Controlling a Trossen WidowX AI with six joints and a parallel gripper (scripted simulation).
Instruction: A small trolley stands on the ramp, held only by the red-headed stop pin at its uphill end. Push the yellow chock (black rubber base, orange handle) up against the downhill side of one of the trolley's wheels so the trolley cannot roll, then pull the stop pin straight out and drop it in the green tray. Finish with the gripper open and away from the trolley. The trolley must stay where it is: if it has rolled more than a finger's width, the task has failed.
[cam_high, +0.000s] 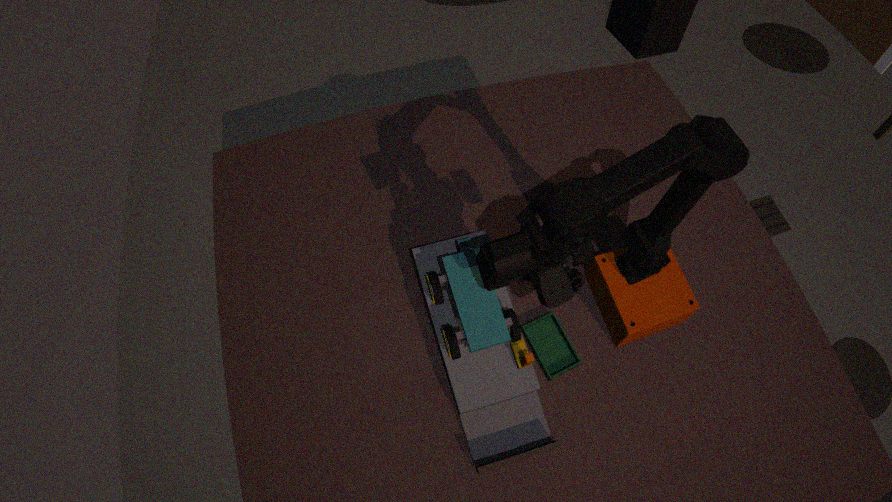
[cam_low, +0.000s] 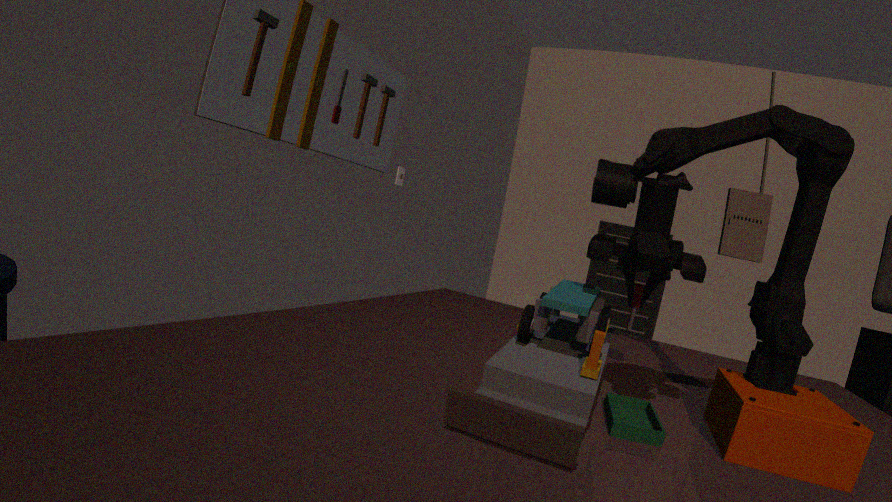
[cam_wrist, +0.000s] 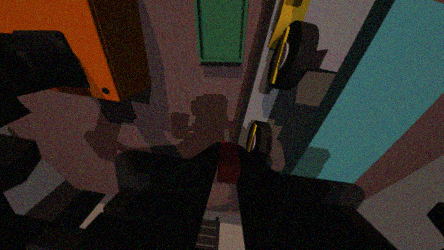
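My gripper tip is 20 mm past the green tray, 120 mm to the right of it and 160 mm above it. Also, from my gripper tip: red-headed stop pin (right at my gripper tip); yellow chock (50 mm ahead, 120 mm to the left, 70 mm below); trolley (100 mm ahead, 20 mm to the left, 40 mm below).
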